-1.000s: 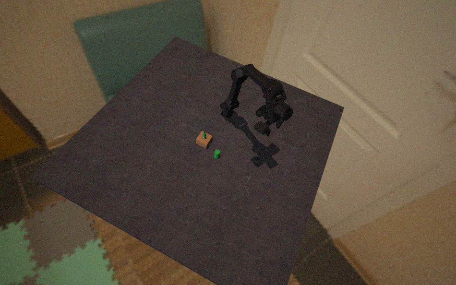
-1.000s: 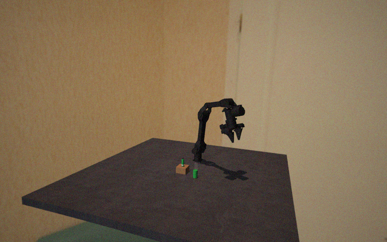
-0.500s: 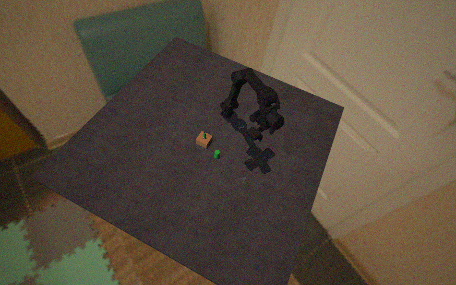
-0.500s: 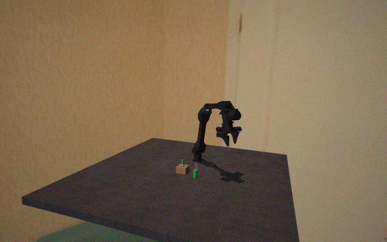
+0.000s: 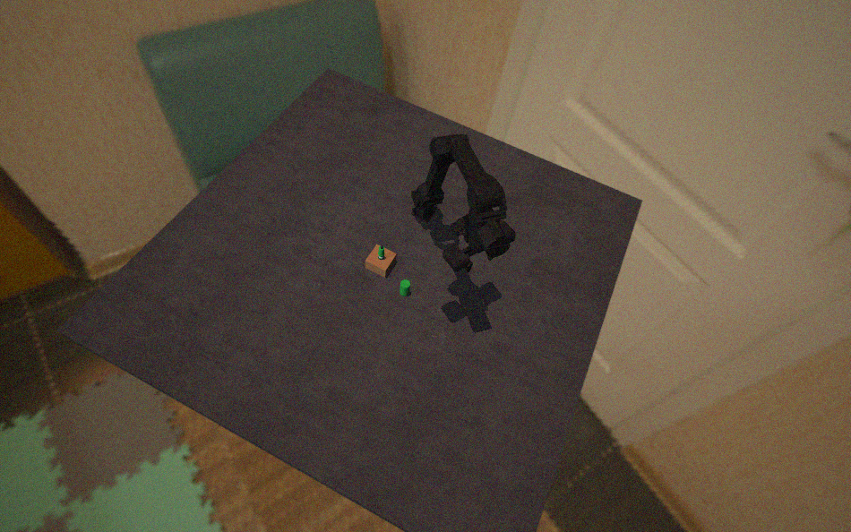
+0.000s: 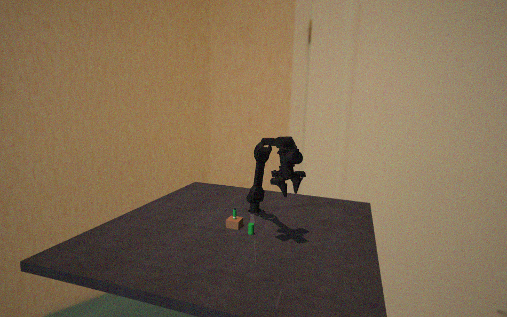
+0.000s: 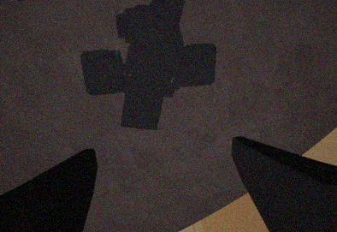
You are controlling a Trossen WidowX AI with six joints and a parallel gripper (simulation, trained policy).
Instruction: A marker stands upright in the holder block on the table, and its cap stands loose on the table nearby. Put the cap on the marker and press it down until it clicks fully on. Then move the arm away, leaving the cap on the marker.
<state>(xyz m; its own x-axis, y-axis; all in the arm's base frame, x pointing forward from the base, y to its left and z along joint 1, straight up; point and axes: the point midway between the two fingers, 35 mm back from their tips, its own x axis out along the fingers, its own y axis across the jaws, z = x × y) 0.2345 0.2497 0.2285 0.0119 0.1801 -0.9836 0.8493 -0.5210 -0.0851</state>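
The green cap is 7 cm ahead of my gripper tip, 17 cm to the right of it and 17 cm below it. The rest, counted from my gripper tip: holder block: 2 cm ahead, 28 cm to the right, 17 cm below.
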